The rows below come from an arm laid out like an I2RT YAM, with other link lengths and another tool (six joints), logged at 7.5 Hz.
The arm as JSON. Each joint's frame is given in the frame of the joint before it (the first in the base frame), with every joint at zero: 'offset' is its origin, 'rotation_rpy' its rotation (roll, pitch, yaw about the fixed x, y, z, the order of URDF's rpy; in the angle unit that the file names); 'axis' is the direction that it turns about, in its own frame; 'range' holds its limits. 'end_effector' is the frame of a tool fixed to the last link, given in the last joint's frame.
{
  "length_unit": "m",
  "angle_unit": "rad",
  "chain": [
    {
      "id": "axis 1",
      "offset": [
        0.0,
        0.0,
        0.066
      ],
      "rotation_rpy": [
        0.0,
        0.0,
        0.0
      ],
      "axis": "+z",
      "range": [
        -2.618,
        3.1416
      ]
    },
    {
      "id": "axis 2",
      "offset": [
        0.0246,
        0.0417,
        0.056
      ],
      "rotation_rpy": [
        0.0,
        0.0,
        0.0
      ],
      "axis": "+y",
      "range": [
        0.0,
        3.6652
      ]
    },
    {
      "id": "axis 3",
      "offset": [
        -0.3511,
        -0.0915,
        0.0
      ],
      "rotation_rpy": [
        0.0,
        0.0,
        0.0
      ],
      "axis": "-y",
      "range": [
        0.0,
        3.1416
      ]
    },
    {
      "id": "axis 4",
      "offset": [
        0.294,
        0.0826,
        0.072
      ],
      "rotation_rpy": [
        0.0,
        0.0,
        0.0
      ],
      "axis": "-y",
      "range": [
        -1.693,
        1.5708
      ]
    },
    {
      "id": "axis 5",
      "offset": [
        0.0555,
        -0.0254,
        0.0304
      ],
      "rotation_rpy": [
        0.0,
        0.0,
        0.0
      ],
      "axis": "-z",
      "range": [
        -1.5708,
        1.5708
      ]
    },
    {
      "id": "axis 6",
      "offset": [
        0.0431,
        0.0,
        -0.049
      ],
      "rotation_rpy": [
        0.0,
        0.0,
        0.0
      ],
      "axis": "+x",
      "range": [
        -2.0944,
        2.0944
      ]
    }
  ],
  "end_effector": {
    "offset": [
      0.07,
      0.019,
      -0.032
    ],
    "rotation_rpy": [
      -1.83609,
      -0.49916,
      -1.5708
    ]
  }
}
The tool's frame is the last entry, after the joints.
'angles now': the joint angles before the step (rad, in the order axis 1, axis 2, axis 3, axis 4, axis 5, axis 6). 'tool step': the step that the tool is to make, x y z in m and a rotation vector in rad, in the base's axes. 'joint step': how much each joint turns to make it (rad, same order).
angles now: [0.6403, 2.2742, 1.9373, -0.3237, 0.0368, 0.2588]
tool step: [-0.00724, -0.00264, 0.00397, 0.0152, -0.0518, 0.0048]
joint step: [0.0061, -0.0470, -0.0855, 0.0897, 0.0123, -0.0145]
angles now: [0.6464, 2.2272, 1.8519, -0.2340, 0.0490, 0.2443]
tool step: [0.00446, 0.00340, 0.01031, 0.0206, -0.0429, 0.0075]
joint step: [0.0004, -0.0034, 0.0110, 0.0328, -0.0007, -0.0118]
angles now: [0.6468, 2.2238, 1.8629, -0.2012, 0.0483, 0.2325]
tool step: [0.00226, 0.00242, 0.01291, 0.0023, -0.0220, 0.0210]
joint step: [-0.0004, 0.0004, 0.0367, -0.0164, -0.0122, -0.0210]
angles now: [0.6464, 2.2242, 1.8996, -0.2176, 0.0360, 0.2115]
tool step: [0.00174, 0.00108, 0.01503, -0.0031, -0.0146, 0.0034]
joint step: [0.0008, 0.0000, 0.0465, -0.0363, 0.0035, -0.0110]
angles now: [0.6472, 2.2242, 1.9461, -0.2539, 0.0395, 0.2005]
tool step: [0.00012, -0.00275, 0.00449, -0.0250, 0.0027, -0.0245]
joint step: [0.0022, 0.0000, 0.0229, -0.0400, 0.0323, -0.0019]
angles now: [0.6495, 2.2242, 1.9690, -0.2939, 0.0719, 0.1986]
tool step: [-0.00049, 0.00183, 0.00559, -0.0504, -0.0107, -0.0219]
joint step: [0.0129, 0.0122, 0.0499, -0.0579, 0.0542, -0.0210]
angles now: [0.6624, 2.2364, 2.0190, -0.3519, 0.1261, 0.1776]
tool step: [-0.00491, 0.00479, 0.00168, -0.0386, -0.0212, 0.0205]
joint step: [0.0153, 0.0008, 0.0103, -0.0115, 0.0191, -0.0397]
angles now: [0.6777, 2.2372, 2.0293, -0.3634, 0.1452, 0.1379]
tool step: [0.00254, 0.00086, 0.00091, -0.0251, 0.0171, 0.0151]
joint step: [-0.0023, 0.0251, 0.0575, -0.0590, -0.0096, -0.0172]
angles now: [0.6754, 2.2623, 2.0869, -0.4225, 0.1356, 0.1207]
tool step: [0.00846, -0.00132, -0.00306, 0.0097, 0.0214, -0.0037]
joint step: [-0.0133, 0.0283, 0.0430, -0.0271, -0.0198, 0.0118]
